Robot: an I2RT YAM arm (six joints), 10 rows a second.
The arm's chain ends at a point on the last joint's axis. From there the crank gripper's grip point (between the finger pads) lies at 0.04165 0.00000 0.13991 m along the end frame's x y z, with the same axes.
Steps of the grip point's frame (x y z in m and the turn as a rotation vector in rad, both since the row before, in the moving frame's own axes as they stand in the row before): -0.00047 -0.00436 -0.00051 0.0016 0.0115 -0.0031; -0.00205 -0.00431 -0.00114 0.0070 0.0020 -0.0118; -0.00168 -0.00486 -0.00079 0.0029 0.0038 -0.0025; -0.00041 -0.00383 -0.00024 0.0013 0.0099 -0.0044; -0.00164 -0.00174 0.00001 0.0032 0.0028 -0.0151; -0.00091 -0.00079 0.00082 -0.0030 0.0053 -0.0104; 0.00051 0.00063 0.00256 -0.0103 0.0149 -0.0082; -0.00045 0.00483 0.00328 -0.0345 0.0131 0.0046
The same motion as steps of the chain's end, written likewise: -0.00208 -0.00400 -0.00002 0.0016 0.0115 -0.0031; -0.00232 -0.00284 -0.00105 0.0070 0.0020 -0.0118; -0.00221 -0.00435 -0.00063 0.0029 0.0038 -0.0025; -0.00179 -0.00346 0.00018 0.0013 0.0099 -0.0044; -0.00202 -0.00066 0.00013 0.0032 0.0028 -0.0151; -0.00165 -0.00077 0.00104 -0.0030 0.0053 -0.0104; -0.00157 -0.00046 0.00320 -0.0103 0.0149 -0.0082; -0.00227 -0.00018 0.00392 -0.0345 0.0131 0.0046
